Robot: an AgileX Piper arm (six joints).
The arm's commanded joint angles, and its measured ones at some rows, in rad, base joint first. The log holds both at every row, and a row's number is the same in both.
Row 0, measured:
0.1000, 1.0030, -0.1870, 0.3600, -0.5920, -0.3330
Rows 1 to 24, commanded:
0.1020, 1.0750, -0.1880, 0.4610, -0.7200, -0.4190
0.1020, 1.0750, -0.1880, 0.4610, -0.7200, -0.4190
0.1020, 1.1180, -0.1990, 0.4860, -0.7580, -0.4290
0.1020, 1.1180, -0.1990, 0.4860, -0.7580, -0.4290
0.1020, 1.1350, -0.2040, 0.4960, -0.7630, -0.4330
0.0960, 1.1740, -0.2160, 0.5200, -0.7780, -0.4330
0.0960, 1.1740, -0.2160, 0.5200, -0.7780, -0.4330
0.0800, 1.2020, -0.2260, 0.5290, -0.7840, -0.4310
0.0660, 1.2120, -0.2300, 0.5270, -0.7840, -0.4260
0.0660, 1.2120, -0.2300, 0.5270, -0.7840, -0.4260
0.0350, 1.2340, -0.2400, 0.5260, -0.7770, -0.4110
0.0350, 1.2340, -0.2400, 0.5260, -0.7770, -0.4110
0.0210, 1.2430, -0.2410, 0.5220, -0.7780, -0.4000
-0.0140, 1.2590, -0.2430, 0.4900, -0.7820, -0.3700
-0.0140, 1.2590, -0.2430, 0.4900, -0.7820, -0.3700
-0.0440, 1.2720, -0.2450, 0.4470, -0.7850, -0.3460
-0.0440, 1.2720, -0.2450, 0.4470, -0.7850, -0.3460
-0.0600, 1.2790, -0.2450, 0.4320, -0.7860, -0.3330
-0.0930, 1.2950, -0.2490, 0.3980, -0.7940, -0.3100
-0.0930, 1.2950, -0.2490, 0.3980, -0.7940, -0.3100
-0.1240, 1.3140, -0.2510, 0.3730, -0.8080, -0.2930
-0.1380, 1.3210, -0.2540, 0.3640, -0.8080, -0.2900
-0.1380, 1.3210, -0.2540, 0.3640, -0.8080, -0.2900
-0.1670, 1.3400, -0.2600, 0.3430, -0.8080, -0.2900
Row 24, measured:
-0.1310, 1.3210, -0.2420, 0.3820, -0.7890, -0.3010
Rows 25 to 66, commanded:
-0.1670, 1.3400, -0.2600, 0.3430, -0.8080, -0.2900
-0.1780, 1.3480, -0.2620, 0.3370, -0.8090, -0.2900
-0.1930, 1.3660, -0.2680, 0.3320, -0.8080, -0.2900
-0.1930, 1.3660, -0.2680, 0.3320, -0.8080, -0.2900
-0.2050, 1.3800, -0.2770, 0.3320, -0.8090, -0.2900
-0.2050, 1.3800, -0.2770, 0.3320, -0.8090, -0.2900
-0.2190, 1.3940, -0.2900, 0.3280, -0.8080, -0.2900
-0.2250, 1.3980, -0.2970, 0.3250, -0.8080, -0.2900
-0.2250, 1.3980, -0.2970, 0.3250, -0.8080, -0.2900
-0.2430, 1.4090, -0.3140, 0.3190, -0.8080, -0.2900
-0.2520, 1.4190, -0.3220, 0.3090, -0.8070, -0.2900
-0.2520, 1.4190, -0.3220, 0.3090, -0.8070, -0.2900
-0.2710, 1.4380, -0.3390, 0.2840, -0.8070, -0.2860
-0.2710, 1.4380, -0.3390, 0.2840, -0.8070, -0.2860
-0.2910, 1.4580, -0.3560, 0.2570, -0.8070, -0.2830
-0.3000, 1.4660, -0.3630, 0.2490, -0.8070, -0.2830
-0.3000, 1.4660, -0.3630, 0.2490, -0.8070, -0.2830
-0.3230, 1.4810, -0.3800, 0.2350, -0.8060, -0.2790
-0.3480, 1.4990, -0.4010, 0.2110, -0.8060, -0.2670
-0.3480, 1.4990, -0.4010, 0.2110, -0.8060, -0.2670
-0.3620, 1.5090, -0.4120, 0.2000, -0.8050, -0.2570
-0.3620, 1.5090, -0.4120, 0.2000, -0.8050, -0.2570
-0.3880, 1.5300, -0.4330, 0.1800, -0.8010, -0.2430
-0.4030, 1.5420, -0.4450, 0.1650, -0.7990, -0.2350
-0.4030, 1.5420, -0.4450, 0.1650, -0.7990, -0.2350
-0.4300, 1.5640, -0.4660, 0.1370, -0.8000, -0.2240
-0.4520, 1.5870, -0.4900, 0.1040, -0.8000, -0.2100
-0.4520, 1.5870, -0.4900, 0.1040, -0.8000, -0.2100
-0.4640, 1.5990, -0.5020, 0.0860, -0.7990, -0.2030
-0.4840, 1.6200, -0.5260, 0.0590, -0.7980, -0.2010
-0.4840, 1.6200, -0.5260, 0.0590, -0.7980, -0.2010
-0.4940, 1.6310, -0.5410, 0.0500, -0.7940, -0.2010
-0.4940, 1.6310, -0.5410, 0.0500, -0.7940, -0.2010
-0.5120, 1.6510, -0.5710, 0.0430, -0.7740, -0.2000
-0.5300, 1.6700, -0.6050, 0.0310, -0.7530, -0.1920
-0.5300, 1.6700, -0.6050, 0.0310, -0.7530, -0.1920
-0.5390, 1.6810, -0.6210, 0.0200, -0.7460, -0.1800
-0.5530, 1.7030, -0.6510, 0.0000, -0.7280, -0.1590
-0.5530, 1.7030, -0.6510, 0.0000, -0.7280, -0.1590
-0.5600, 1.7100, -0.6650, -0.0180, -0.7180, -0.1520
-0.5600, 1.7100, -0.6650, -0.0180, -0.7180, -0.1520
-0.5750, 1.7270, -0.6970, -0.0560, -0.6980, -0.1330
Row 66, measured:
-0.5540, 1.7100, -0.6550, 0.0000, -0.7270, -0.1620
